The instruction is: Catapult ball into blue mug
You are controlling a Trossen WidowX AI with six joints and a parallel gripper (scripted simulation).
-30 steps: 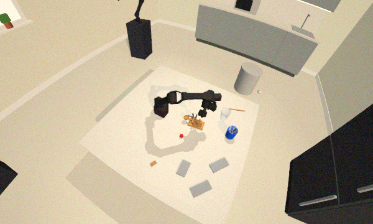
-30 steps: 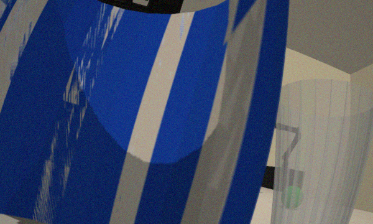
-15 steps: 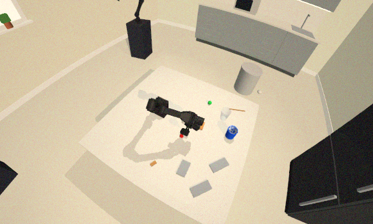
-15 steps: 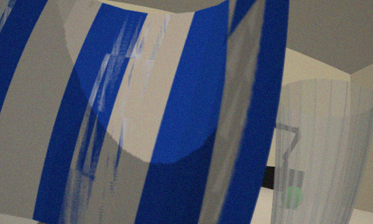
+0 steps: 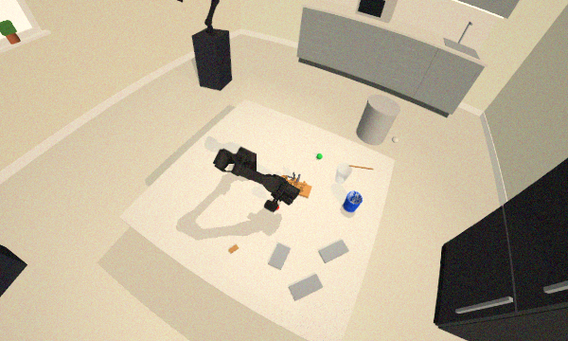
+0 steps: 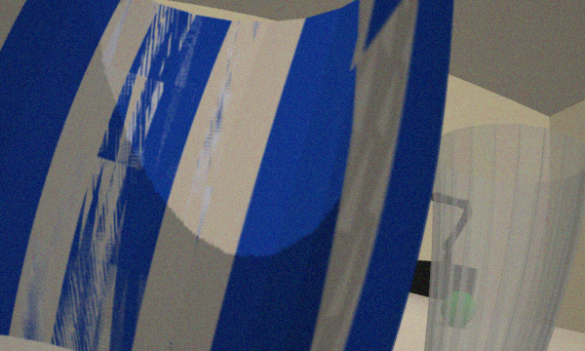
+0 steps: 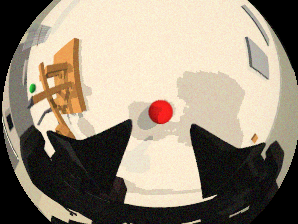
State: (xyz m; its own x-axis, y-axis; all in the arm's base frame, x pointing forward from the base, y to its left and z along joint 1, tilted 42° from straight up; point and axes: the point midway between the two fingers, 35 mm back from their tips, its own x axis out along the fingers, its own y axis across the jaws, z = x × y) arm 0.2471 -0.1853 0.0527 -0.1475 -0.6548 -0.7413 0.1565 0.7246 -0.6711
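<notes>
Now: gripper tip 4 cm above the red ball. Also, from my gripper tip: orange block: 30 cm to the right, 12 cm behind, 5 cm below; blue striped mug: 40 cm ahead, 16 cm to the left, 2 cm below; wooden catapult: 19 cm to the left, 4 cm ahead.
</notes>
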